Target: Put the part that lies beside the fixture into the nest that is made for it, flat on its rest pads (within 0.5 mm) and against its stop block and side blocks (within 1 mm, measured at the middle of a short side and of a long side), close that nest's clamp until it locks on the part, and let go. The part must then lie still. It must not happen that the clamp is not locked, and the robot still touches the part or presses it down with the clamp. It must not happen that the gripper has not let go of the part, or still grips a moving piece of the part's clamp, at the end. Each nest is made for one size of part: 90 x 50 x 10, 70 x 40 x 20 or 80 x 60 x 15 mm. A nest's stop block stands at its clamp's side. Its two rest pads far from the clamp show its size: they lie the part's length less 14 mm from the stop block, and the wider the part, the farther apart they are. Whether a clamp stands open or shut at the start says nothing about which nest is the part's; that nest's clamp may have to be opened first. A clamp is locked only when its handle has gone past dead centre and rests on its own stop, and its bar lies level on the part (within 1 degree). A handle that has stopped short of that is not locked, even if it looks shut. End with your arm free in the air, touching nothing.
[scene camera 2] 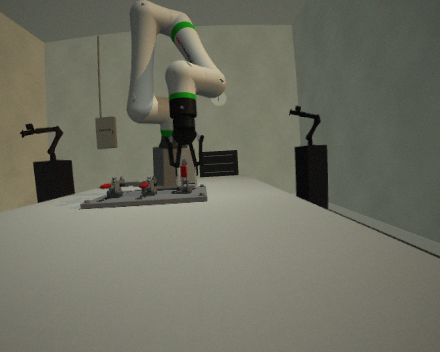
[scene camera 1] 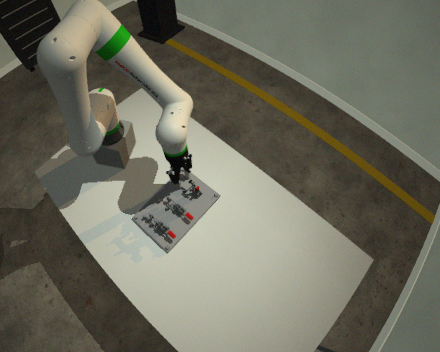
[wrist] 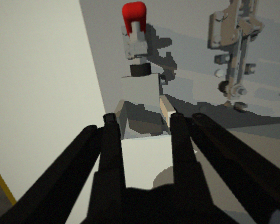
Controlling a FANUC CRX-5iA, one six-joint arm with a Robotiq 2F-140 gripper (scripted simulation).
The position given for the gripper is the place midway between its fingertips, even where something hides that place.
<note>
In view: the gripper (scene camera 2: 188,185).
The gripper also shows in the wrist view (wrist: 142,105).
</note>
